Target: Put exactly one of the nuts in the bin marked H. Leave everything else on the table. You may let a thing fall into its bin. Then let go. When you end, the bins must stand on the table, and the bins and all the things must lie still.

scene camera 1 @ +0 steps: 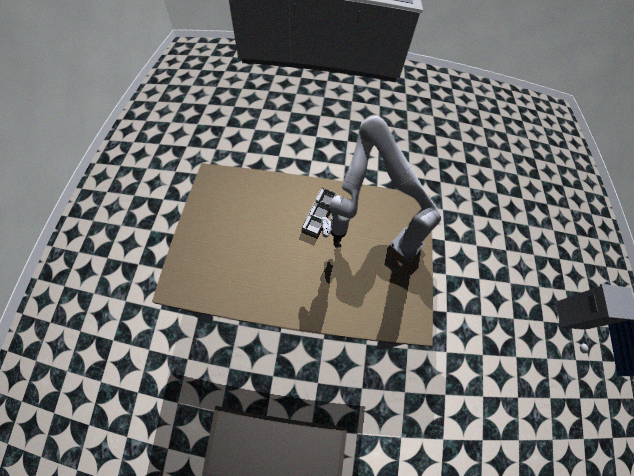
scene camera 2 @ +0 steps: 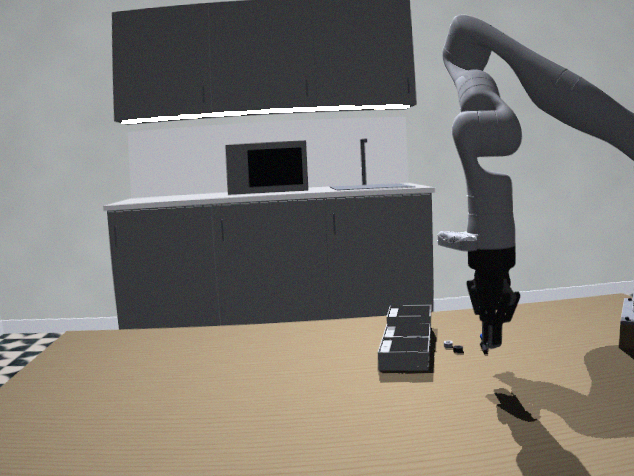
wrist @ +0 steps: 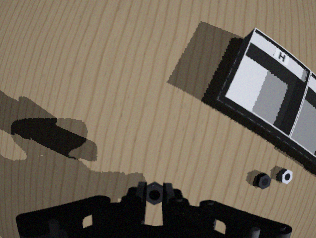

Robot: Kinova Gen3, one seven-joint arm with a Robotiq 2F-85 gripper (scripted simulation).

Note:
The pictures show: my gripper and a bin marked H.
My gripper is seen too in the wrist view.

